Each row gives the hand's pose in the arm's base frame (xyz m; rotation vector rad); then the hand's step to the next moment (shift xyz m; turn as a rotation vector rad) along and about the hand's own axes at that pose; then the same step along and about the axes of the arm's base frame.
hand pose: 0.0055 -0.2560 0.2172 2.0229 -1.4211 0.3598
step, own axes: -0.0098 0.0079 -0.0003 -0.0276 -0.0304 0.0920
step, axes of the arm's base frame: -0.0109 0.0057 -0.0025 0.0053 -0.0311 -0.0957
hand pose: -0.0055 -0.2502 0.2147 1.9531 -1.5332 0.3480
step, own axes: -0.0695 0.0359 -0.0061 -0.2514 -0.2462 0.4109
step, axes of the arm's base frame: -0.0530 0.0531 -0.0230 0.0904 -0.0250 -0.5328
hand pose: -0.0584 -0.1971 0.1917 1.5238 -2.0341 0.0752
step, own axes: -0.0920 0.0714 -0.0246 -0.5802 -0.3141 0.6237
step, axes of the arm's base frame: -0.0377 0.1128 -0.0032 0.1178 0.1530 -0.8871
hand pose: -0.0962 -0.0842 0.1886 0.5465 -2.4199 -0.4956
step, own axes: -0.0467 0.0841 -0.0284 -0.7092 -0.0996 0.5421
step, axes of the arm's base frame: 0.0299 0.0877 0.0383 0.2071 0.3796 -0.7873
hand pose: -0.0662 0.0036 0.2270 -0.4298 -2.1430 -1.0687
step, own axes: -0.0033 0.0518 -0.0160 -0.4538 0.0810 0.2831
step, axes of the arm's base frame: 0.0383 0.0187 0.0337 0.2413 0.2798 -0.3951
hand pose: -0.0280 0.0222 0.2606 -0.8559 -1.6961 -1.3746
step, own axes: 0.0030 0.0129 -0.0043 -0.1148 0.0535 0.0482
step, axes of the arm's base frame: 0.0104 -0.0017 0.0091 0.0933 0.0541 -0.0821
